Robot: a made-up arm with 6 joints.
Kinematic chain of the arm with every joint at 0, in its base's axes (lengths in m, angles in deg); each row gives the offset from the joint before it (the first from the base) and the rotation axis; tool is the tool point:
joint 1: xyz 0 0 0.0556 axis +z
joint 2: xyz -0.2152 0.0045 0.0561 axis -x
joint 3: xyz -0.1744 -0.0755 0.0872 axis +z
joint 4: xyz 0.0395 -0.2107 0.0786 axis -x
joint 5: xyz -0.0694 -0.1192 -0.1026 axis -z
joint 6: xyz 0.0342 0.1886 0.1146 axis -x
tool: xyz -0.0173 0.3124 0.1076
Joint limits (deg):
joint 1: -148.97..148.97
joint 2: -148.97..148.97
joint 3: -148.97..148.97
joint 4: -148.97..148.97
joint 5: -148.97..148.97
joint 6: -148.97..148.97
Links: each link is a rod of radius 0.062 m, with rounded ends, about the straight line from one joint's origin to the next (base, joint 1, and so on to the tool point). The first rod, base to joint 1, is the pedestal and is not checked.
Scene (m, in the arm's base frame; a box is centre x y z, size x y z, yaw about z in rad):
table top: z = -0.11
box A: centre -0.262 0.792 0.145 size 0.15 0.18 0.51 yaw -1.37
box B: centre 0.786 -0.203 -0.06 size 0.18 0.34 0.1 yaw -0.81
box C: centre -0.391 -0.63 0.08 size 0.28 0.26 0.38 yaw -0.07
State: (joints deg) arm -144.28 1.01 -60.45 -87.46 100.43 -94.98
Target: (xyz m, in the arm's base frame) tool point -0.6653 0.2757 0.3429
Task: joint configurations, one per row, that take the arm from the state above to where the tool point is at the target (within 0.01 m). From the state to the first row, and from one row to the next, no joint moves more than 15 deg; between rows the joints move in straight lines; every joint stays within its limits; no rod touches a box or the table.
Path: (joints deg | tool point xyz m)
1: -144.59 5.04 -48.62 -75.13 98.05 -85.86 | 0.3444 0.8451 0.2611
2: -144.89 9.06 -36.79 -62.80 95.68 -76.75 | 0.1932 0.8381 0.3933
3: -145.20 13.09 -24.96 -50.47 93.30 -67.63 | 0.0527 0.7464 0.5246
4: -145.51 17.12 -13.13 -38.14 90.93 -58.52 | -0.0521 0.5804 0.6277
5: -145.82 21.14 -1.30 -25.81 88.55 -49.40 | -0.1046 0.3669 0.6795
6: -133.00 22.57 1.66 -37.23 93.93 -58.61 | -0.2098 0.3958 0.6569
7: -120.18 24.00 4.63 -48.65 99.31 -67.81 | -0.3214 0.3856 0.6133
8: -107.35 25.42 7.60 -60.07 104.69 -77.02 | -0.4200 0.3381 0.5565
9: -94.53 26.85 10.56 -71.49 110.07 -86.22 | -0.4915 0.2643 0.4954
10: -89.47 19.85 -0.95 -75.29 101.95 -76.74 | -0.5886 0.2751 0.4205
11: -84.41 12.85 -12.46 -79.08 93.84 -67.26 | -0.6653 0.2757 0.3429

